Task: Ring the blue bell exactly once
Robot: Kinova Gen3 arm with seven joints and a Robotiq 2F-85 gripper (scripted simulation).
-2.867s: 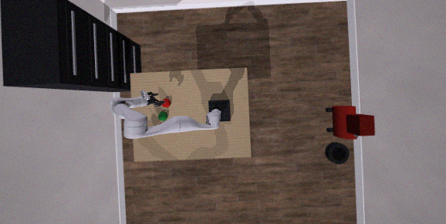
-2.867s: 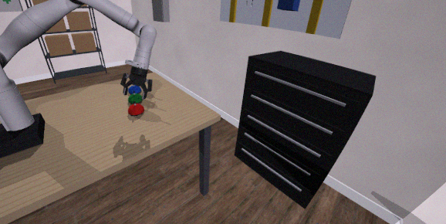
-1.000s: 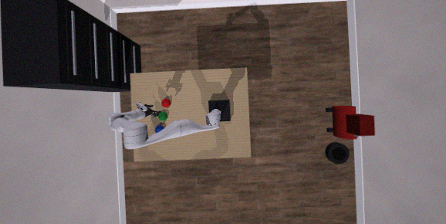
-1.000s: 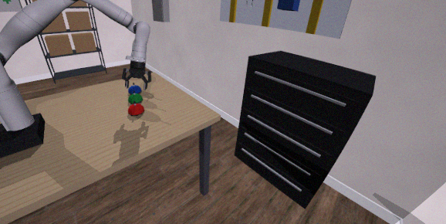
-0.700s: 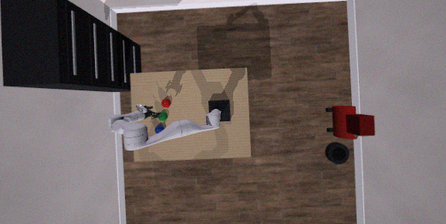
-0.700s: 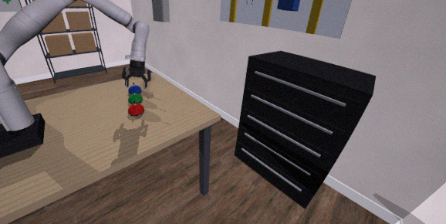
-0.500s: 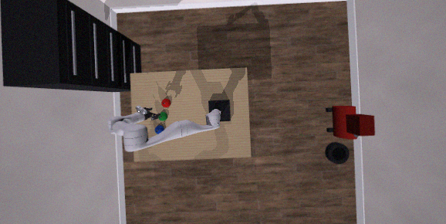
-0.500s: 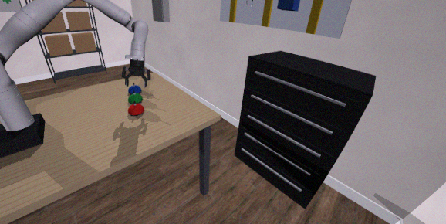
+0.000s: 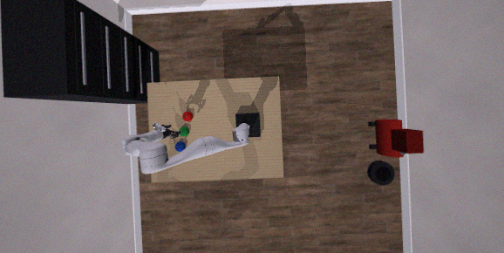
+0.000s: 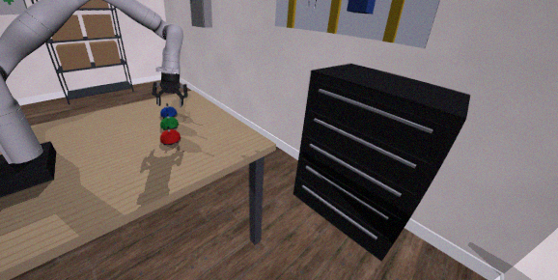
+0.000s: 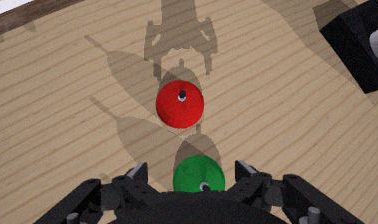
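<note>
The blue bell is 170 mm to the left of my hand and 80 mm below it. The rest, counted from my hand: red bell (90 mm to the right, 80 mm below, 30 mm behind); green bell (80 mm below, 40 mm to the left, 10 mm behind).
</note>
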